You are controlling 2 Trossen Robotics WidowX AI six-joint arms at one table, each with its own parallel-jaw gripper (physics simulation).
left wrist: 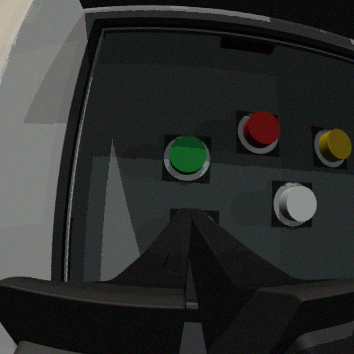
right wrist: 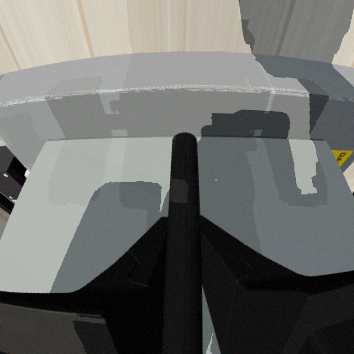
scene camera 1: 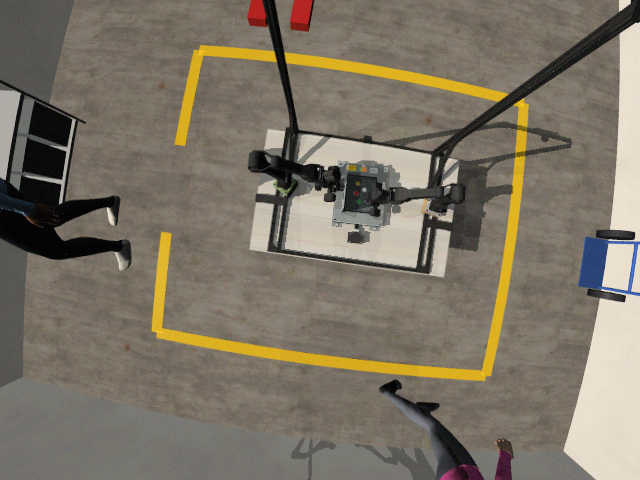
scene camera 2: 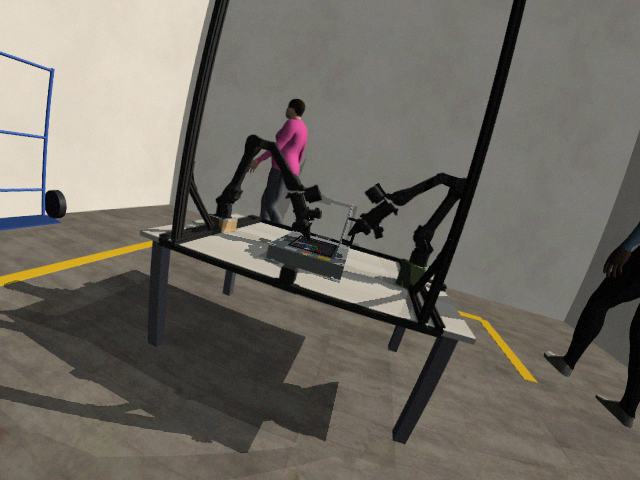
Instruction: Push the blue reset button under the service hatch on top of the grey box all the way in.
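Observation:
The grey box stands on the table with its hatch raised. My right gripper is shut on the black bar handle of the hatch. My left gripper is shut and empty, pointing down into the dark recess. In the left wrist view its fingertips cover the blue button's place; a bit of its black square base shows around them, below the green button. How far the blue button is in, and whether the tips touch it, is hidden. A small blue spot shows in scene camera 2.
A red button, a white button and a yellow button stand in the same recess, right of the left fingertips. The recess rim runs along the left. A black frame surrounds the table.

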